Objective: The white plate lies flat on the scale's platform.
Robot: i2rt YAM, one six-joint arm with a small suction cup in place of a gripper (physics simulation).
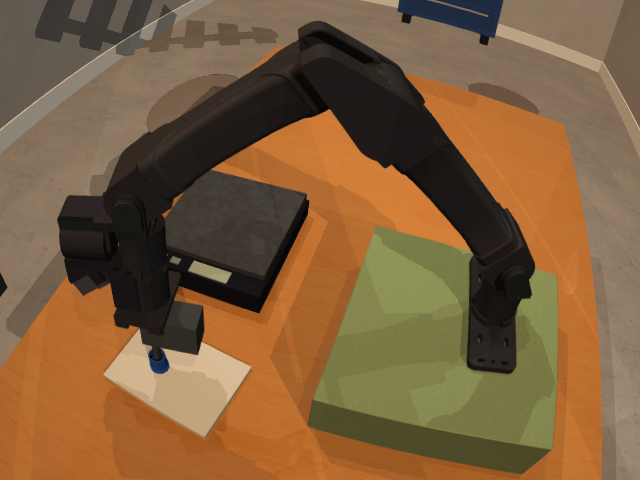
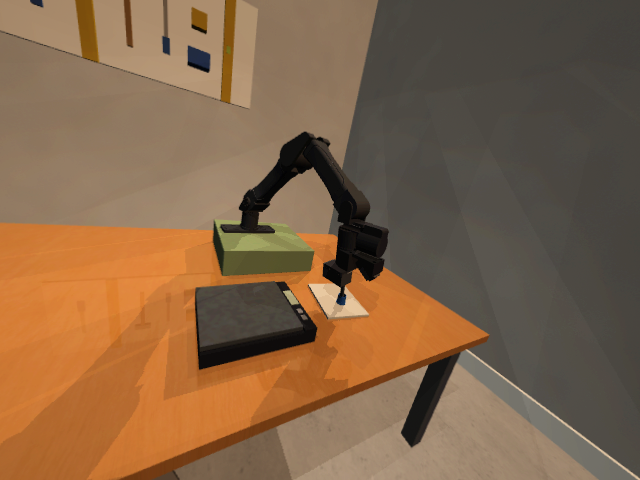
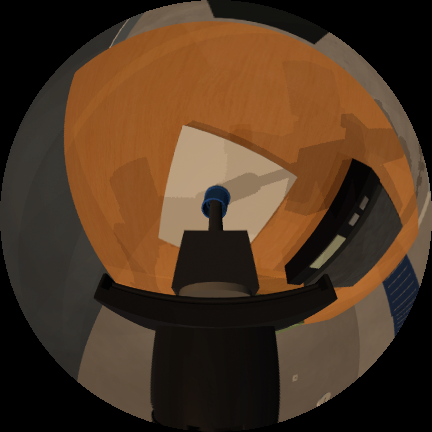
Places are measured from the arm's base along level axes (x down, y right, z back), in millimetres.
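Where they show: end effector, tool point: (image 1: 160, 370) (image 2: 340, 304) (image 3: 215, 192); arm's base, origin of the base link: (image 1: 491, 313) (image 2: 248, 230).
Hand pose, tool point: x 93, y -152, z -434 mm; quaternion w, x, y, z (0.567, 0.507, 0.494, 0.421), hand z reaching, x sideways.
Each offset is from my tool point to the top centre of the thing.
The white plate @(dy +1, dx -9, dz +24 mm) (image 1: 198, 395) (image 2: 355, 310) (image 3: 193, 160) is a flat square sheet that lies on the orange table, just in front of the scale's display side. The black scale @(dy +269, dx -48, dz +16 mm) (image 1: 232, 222) (image 2: 245, 314) (image 3: 384, 229) stands beside it with its dark grey platform bare. My suction cup (image 1: 158, 361) (image 2: 340, 299) (image 3: 215, 199) is blue and points straight down. It presses on the plate's top, near the corner closest to the scale. The plate still rests flat on the table.
The arm's base stands on a green block (image 1: 413, 350) (image 2: 263, 252) to the right of the scale. The table's edge (image 2: 465, 343) runs close beyond the plate. A blue cabinet (image 1: 450, 10) stands on the floor far behind.
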